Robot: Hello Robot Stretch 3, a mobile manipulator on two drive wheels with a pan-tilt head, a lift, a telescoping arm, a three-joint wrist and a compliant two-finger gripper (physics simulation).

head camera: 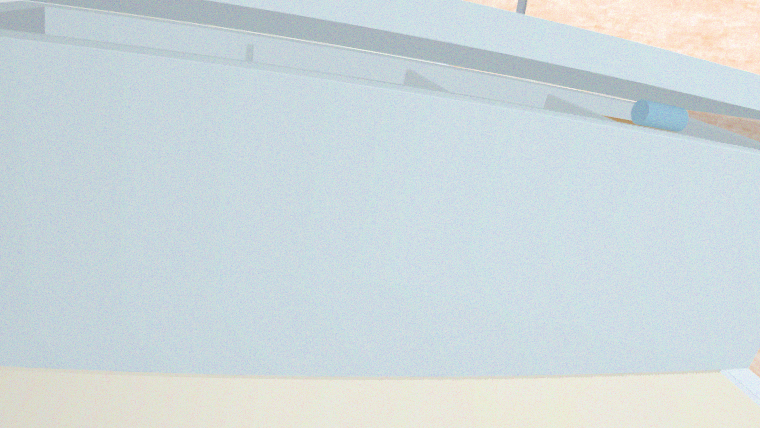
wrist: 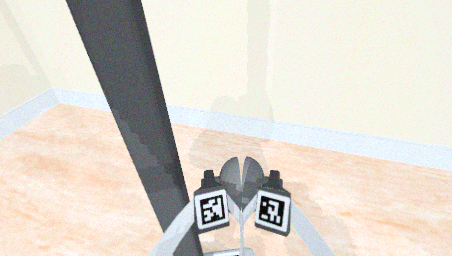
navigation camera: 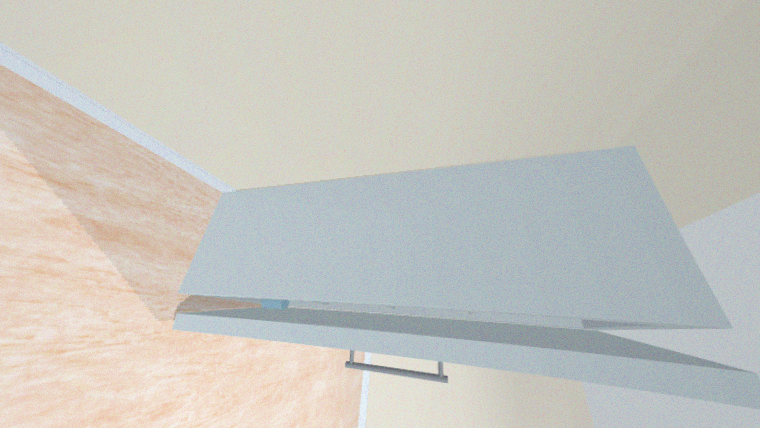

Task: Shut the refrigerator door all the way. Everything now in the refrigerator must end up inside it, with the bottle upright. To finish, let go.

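Places are measured from the robot's base along level axes (x ahead, y left, z up), in centimetres.
Where they show: gripper, fingertip midpoint: [wrist: 241, 175].
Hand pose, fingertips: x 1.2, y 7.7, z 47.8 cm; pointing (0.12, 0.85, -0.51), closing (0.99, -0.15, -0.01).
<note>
After its pixels a point has its place.
The refrigerator [head camera: 372, 223] @(x 90.4, y -2.8, z 108.1 cm) [navigation camera: 441, 233] @(x 91.7, y -0.1, z 120.8 cm) shows its pale blue side panel; the pictures are turned, with its height running sideways. Its door [head camera: 585, 47] @(x 76.7, y -34.3, z 77.9 cm) [navigation camera: 393, 345] @(x 76.6, y -34.3, z 104.5 cm) is ajar, with a narrow gap along the body. The grey handle [head camera: 521, 6] @(x 79.0, y -39.8, z 88.9 cm) [navigation camera: 396, 371] @(x 77.8, y -43.0, z 104.8 cm) is on the door's outer side. A blue cylinder [head camera: 664, 115] @(x 116.8, y -39.4, z 21.4 cm) [navigation camera: 274, 303] @(x 116.9, y -39.4, z 22.3 cm) shows in the gap near the floor end, its axis along the refrigerator's height. A small orange-brown sliver shows beside it. I cannot identify the bottle. My gripper [wrist: 241, 175] @(x 1.2, y 7.7, z 47.8 cm) is shut and empty, above the floor, with the refrigerator not showing in the wrist view.
A dark bar [wrist: 132, 110] runs beside the gripper on the left in the wrist view. The wood floor [wrist: 350, 205] @(x 37.3, y 31.8, z 0.0 cm) [navigation camera: 58, 223] @(x 47.8, y 10.1, z 0.0 cm) meets a cream wall [wrist: 350, 65] @(x 41.6, y 57.0, z 32.9 cm) [navigation camera: 372, 79] @(x 65.6, y 45.9, z 105.4 cm) at a white baseboard [wrist: 310, 133] @(x 34.7, y 58.8, z 6.3 cm) [navigation camera: 122, 126] @(x 60.6, y 46.8, z 5.7 cm).
</note>
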